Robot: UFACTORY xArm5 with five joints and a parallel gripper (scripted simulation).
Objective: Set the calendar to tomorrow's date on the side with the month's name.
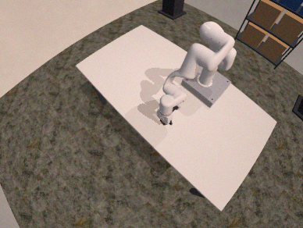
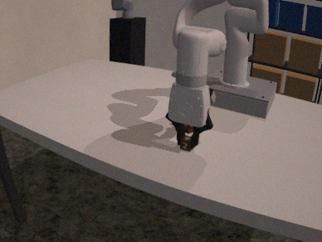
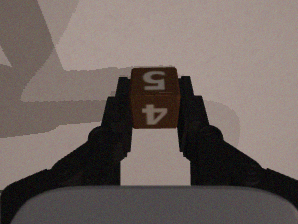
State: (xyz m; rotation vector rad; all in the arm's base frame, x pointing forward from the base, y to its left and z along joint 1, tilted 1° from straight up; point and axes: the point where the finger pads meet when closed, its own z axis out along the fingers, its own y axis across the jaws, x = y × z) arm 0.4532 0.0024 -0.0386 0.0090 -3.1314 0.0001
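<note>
My hand is 20 mm above the brown wooden cube. Also, from my hand: tray 110 mm behind, 60 mm to the right, 20 mm below.
</note>
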